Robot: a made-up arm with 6 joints.
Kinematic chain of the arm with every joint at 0, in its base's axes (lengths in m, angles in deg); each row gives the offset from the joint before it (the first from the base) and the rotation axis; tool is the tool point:
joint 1: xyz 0 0 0.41 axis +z
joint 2: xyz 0.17 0 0 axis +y
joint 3: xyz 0 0 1.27 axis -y
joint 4: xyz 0 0 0.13 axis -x
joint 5: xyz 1.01 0 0 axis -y
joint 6: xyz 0.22 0 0 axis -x
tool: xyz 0 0 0
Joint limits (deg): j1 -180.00..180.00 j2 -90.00..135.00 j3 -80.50..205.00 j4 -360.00..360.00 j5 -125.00..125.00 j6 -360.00..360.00
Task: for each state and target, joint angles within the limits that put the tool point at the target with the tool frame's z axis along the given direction. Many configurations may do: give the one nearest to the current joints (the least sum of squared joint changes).
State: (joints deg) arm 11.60 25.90 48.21 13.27 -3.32 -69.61
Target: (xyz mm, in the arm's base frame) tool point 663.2 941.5 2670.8 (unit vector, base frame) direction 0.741 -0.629 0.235
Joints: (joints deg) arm 53.96 16.05 72.34 -12.89 -21.09 -64.46
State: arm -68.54 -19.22 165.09 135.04 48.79 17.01
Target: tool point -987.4 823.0 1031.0 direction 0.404 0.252 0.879
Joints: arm -35.57 -18.94 188.01 131.44 35.24 13.56
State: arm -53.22 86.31 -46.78 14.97 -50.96 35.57
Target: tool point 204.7 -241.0 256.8 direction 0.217 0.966 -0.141
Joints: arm -39.92 90.83 -80.21 17.22 -55.24 55.12
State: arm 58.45 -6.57 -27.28 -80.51 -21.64 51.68
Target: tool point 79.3 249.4 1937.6 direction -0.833 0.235 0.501
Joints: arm 54.03 -45.64 -13.20 -34.61 -41.19 88.58
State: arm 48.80 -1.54 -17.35 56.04 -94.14 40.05
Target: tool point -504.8 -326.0 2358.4 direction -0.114 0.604 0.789
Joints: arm 21.30 -47.22 35.32 36.76 -66.07 29.33
